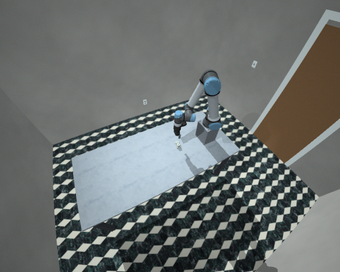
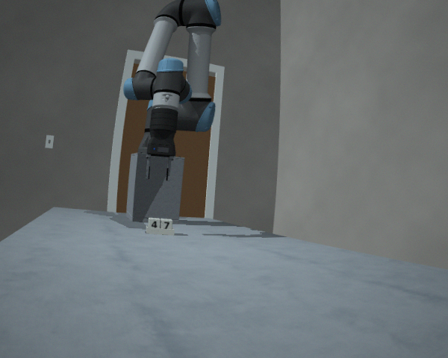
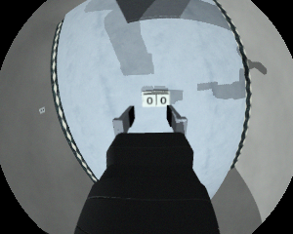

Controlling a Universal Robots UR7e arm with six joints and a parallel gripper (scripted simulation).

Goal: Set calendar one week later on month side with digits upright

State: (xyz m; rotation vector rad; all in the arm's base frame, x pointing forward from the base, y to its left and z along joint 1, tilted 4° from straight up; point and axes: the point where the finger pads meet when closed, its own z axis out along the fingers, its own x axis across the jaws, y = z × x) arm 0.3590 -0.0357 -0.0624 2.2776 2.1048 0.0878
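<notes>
Now: hand 16 cm above the white calendar tray and 1 cm to the right of it.
</notes>
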